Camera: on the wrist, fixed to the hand. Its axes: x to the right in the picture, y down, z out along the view.
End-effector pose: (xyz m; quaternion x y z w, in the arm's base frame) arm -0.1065 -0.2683 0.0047 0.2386 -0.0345 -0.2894 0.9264
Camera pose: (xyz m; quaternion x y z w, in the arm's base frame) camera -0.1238 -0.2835 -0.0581 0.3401 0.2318 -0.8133 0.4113
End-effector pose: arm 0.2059 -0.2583 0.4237 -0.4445 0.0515 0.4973 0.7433
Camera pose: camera 0.2603 -0.2971 0.4268 -0.3184 -0.1166 -0.2440 0.9086
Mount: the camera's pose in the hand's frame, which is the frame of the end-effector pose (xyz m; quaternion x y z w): -0.0013 -0.0489 -0.0456 0.1218 0.1333 -0.7014 0.6895
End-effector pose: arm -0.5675 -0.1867 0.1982 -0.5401 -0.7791 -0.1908 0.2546
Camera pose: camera -0.6043 -0.2306 0.2327 0.2305 -0.9054 -0.2872 0.2114
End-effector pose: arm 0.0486 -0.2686 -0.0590 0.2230 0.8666 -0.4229 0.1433
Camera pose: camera 0.0222 -0.2592 0.0017 0.3802 -0.7215 0.4679 0.3405
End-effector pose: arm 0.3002 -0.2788 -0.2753 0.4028 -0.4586 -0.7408 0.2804
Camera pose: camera 0.3376 -0.2778 -0.3308 -0.7323 0.0865 0.5979 0.3142
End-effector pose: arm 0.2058 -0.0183 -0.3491 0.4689 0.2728 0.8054 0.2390
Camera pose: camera 0.1723 0.0071 -0.4011 0.0537 0.6469 0.4170 0.6362
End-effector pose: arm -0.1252 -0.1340 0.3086 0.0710 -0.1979 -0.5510 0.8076
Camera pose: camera -0.1496 -0.1562 0.2504 0.3596 -0.0461 -0.9128 0.1881
